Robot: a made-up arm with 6 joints.
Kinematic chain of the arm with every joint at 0, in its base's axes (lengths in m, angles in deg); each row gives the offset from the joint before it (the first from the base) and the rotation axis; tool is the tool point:
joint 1: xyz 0 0 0.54 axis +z
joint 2: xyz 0 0 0 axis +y
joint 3: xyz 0 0 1.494 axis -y
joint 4: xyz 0 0 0 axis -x
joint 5: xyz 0.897 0 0 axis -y
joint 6: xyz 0 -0.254 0 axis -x
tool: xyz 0 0 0
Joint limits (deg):
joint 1: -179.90..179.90
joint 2: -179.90..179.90
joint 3: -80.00..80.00
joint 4: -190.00..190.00
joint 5: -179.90..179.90
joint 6: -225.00..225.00
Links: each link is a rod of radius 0.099 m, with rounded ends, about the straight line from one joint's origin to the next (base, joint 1, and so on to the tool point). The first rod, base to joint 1, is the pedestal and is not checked.
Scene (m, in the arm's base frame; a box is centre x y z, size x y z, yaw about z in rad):
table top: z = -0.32
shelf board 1: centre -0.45 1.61 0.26 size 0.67 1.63 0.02 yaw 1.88
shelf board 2: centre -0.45 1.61 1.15 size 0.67 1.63 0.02 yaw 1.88
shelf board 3: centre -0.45 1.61 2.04 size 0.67 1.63 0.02 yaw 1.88
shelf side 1: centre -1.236 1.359 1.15 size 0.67 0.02 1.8 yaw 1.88
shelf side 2: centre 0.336 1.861 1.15 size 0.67 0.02 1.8 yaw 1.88
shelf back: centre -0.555 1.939 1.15 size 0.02 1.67 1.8 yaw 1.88
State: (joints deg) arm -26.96 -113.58 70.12 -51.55 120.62 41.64
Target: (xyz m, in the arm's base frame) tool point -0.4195 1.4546 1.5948
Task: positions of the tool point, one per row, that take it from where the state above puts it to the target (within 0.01 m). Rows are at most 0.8 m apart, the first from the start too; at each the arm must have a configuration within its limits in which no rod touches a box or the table.
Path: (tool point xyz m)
1: -2.2422 0.3836 0.6832
2: -2.1011 -0.1407 1.2439
3: -1.7138 -0.5457 1.7207
4: -1.1775 -0.7344 2.0805
5: -0.6203 -0.6725 2.3032
6: -0.1668 -0.3944 2.3824
7: 0.0973 0.0131 2.3264
8: 0.1429 0.4379 2.1557
9: -0.0005 0.7749 1.9002
10: -0.2598 0.9549 1.5946
11: -0.3418 1.2122 1.6130
12: -0.4194 1.4546 1.5949

